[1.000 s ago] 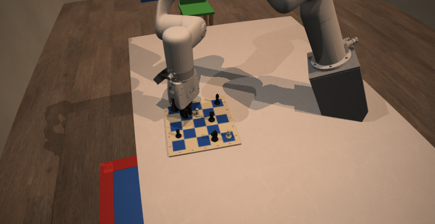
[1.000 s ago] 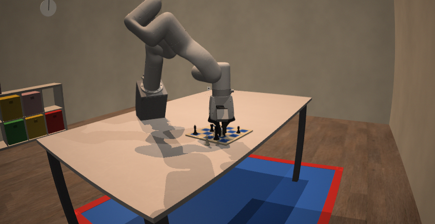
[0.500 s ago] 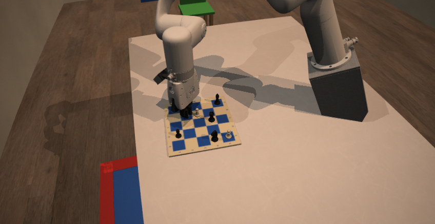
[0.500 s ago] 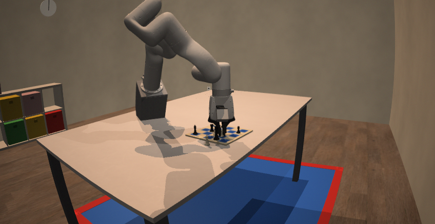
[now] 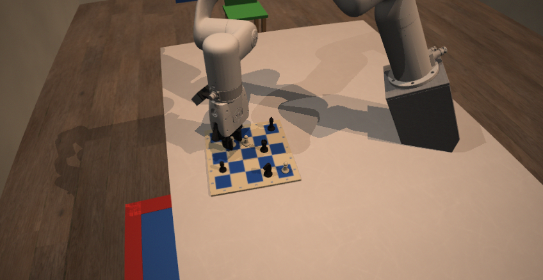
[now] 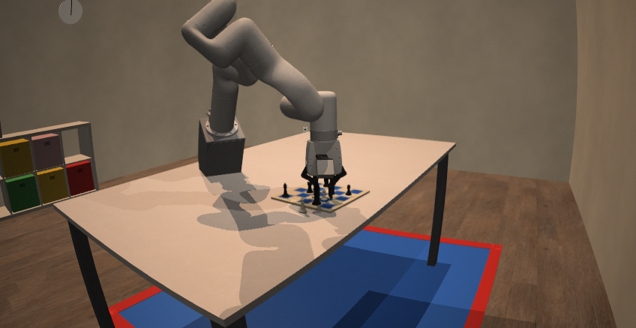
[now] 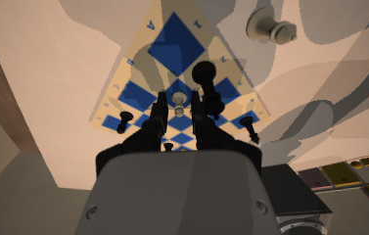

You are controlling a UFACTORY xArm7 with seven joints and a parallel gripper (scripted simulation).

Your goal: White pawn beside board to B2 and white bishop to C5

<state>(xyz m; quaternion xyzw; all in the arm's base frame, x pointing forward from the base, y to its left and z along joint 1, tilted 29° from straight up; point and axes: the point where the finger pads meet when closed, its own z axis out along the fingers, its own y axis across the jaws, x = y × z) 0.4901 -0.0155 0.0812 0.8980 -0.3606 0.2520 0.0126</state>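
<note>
The tall black piece is 4 cm to the right of my hand. From my hand the other things lie so: white bishop (10 cm to the right, 1 cm below); then black pawn (8 cm to the left, 4 cm ahead, 1 cm below); then chessboard (4 cm to the left, 4 cm behind, 3 cm below).
</note>
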